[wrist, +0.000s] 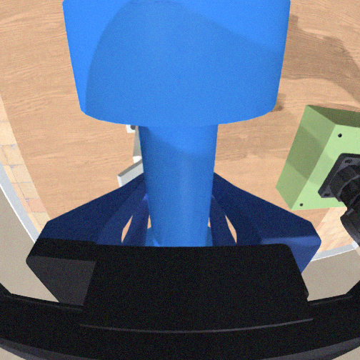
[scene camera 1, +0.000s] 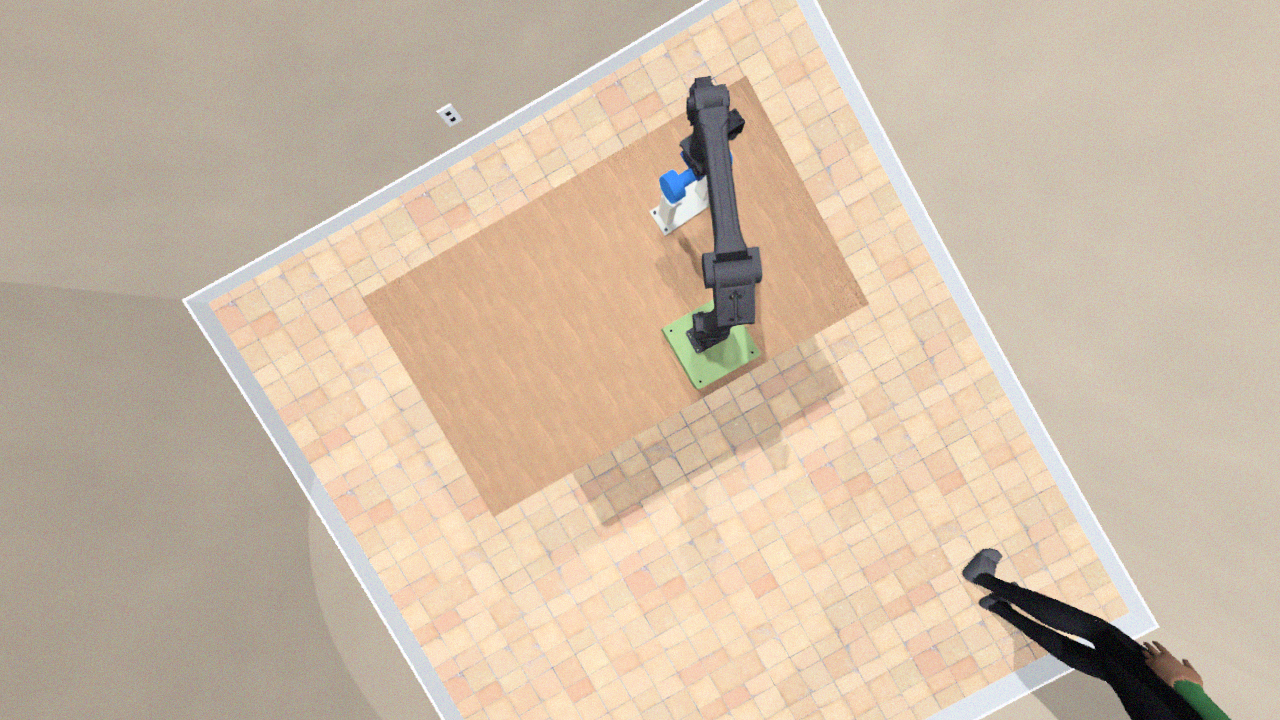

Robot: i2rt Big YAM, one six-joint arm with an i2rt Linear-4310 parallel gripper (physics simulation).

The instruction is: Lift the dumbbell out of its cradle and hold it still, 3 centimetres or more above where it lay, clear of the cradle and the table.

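Frame: origin at the arm's base, x left, y ahead, z down, level; centimetres.
Seen in the pictures: gripper, fingertip midpoint: [scene camera 1: 695, 174]; arm's base at its link origin: [scene camera 1: 706, 334].
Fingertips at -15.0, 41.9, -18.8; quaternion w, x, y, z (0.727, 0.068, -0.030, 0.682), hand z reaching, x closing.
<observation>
Offsets run from my fingertips to a thing's top centre, as dx, dy, dz. "*": to the spot under its first point. Level surfaces: height alone.
The blue dumbbell {+0.2, +0.2, -5.8} [scene camera 1: 673, 185] [wrist: 179, 165] is held by its handle. One round head shows in both views; in scene camera 1 the arm covers most of the other end. My gripper [scene camera 1: 694, 163] [wrist: 178, 180] is shut on the handle, with a dark blue finger on each side of it in the wrist view. The white cradle {* +1.0, -1.2, +28.1} [scene camera 1: 682, 215] [wrist: 129, 173] stands on the table below the dumbbell, partly hidden by the arm in scene camera 1 and by the dumbbell in the wrist view. The dumbbell appears raised above the cradle; the exact height cannot be told.
The wooden table {dz +28.9} [scene camera 1: 537, 295] [wrist: 45, 150] carries the cradle and the arm's green base block [scene camera 1: 713, 368] [wrist: 307, 155]. The black arm [scene camera 1: 723, 197] reaches from the base over the cradle. A person's legs [scene camera 1: 1056, 617] show on the tiled floor at the lower right.
</observation>
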